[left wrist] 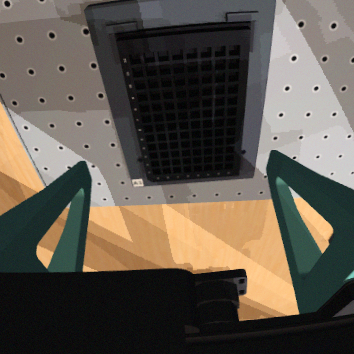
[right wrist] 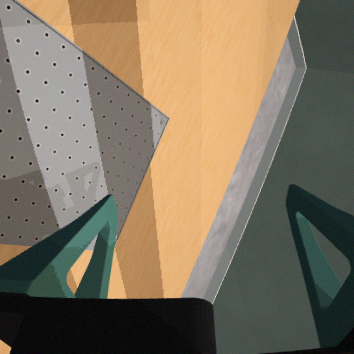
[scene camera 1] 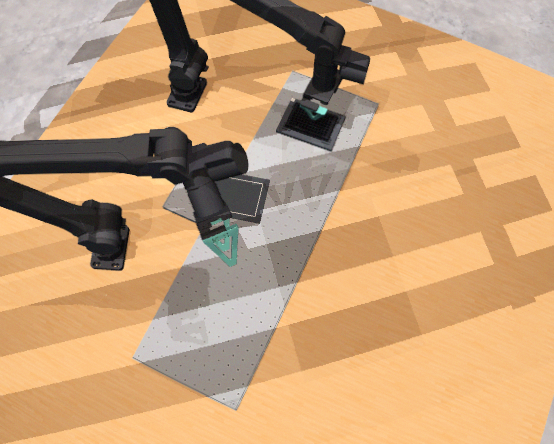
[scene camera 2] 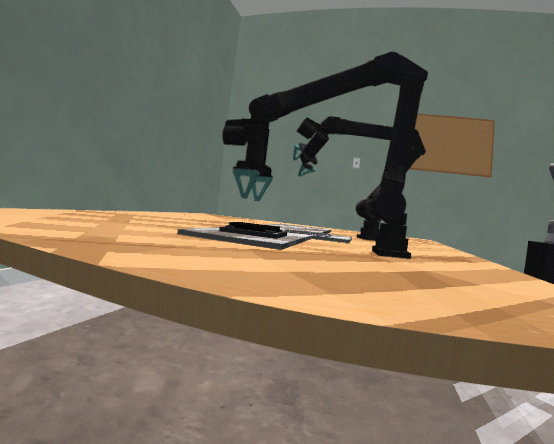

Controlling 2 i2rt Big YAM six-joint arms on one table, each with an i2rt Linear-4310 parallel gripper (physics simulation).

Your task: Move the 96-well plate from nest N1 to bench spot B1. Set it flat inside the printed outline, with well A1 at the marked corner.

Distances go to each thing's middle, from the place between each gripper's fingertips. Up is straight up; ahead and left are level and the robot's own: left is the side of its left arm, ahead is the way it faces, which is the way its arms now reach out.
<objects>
Now: the well plate [scene camera 1: 298,120] 30 mm ahead of my right hand, 520 mm to the left of it and 250 mm below it. From my right hand the other things lie so: dark rectangular block [scene camera 1: 293,134] (30 mm ahead, 520 mm to the left, 260 mm below).
Now: the well plate 2 cm behind my left hand, 1 cm to the right of it and 7 cm below it. The rest, counted from my left hand: dark rectangular block: 2 cm behind, 1 cm to the right, 9 cm below.
</objects>
